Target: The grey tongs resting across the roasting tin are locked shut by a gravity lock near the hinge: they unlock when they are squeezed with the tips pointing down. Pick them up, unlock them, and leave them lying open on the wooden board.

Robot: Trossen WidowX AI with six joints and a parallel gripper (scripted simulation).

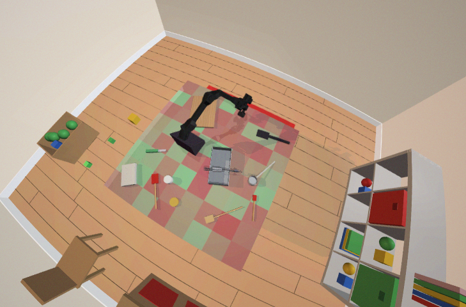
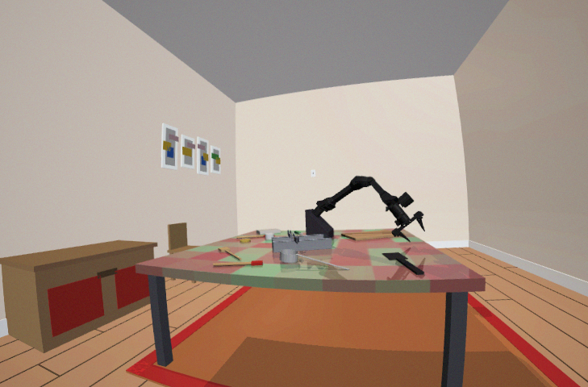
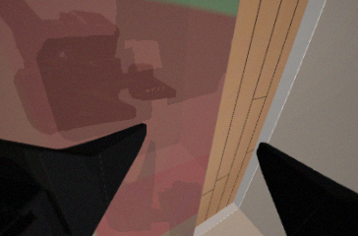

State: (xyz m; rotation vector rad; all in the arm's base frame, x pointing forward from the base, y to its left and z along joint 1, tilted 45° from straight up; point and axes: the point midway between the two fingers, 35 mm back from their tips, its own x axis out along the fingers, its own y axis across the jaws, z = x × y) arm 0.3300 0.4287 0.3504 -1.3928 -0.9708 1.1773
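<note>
The yellow-dark lock piece is 63 cm to the right of my gripper tip, 11 cm ahead of it and 3 cm above it. Also, from my gripper tip: grey roasting tin (62 cm to the right, 2 cm ahead, 1 cm below); wooden board (37 cm behind, 19 cm to the right, 3 cm below); black spatula (32 cm ahead, 17 cm to the right, 4 cm below).
</note>
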